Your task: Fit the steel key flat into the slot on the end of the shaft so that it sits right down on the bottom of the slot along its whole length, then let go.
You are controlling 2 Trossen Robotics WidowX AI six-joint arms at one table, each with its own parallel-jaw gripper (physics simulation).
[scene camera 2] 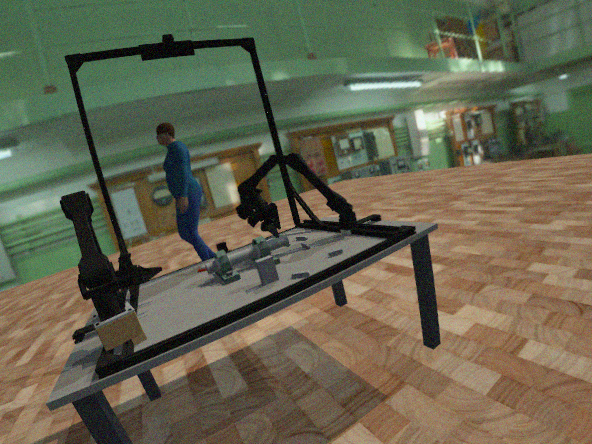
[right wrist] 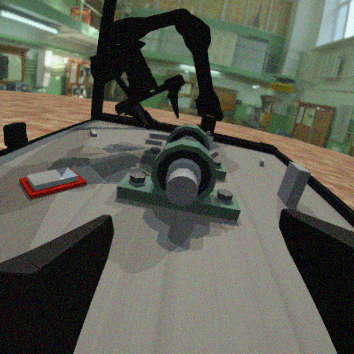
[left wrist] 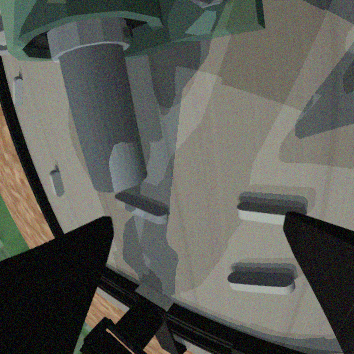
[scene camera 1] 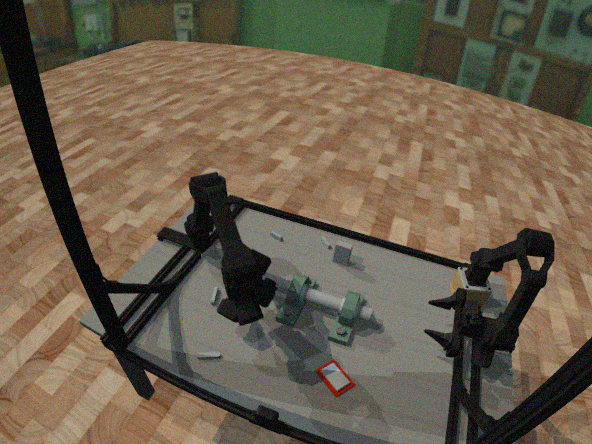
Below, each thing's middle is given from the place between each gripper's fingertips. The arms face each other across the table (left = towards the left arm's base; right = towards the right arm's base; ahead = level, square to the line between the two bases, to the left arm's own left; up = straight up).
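Labels:
From my right hand: green bearing block [left wrist: 151, 33], 36 cm to the left, 6 cm ahead, 6 cm below. Grey steel shaft [scene camera 1: 311, 295], 30 cm to the left of my right hand, 5 cm ahead of it, 6 cm below it. Red-framed white card [scene camera 1: 338, 382]: my right gripper 17 cm past it, 21 cm to the right of it, 10 cm above it.
From my left hand: red-framed white card, 270 mm to the right, 180 mm behind, 60 mm below. Grey steel shaft, 180 mm to the right of my left hand, 40 mm ahead of it, 20 mm below it. Green bearing block: my left gripper 50 mm short of it, 130 mm to the left of it, 20 mm above it.

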